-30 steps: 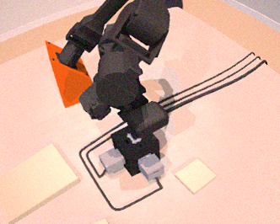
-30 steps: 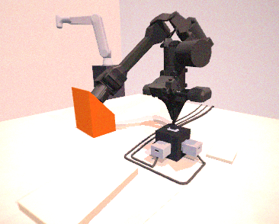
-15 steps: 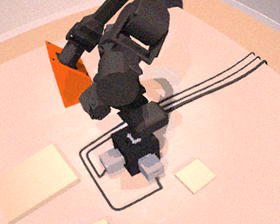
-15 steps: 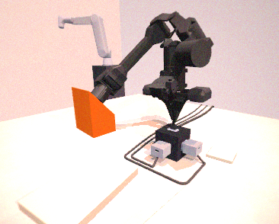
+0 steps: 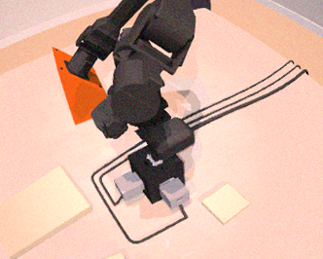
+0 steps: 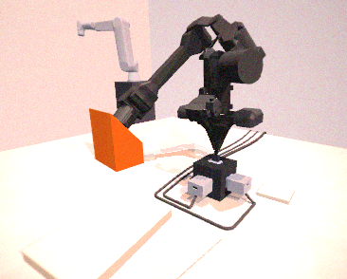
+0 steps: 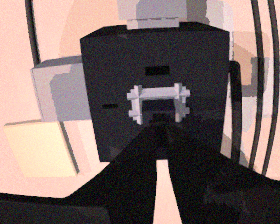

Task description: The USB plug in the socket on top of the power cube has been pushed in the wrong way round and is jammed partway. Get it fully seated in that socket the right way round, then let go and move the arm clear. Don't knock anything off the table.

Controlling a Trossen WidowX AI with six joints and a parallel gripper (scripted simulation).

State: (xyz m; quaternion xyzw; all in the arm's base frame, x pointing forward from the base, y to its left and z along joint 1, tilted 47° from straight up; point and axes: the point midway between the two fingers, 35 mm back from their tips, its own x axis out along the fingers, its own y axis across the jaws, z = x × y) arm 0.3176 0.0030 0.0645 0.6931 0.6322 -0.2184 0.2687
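The USB plug is 2 cm below my gripper tip.
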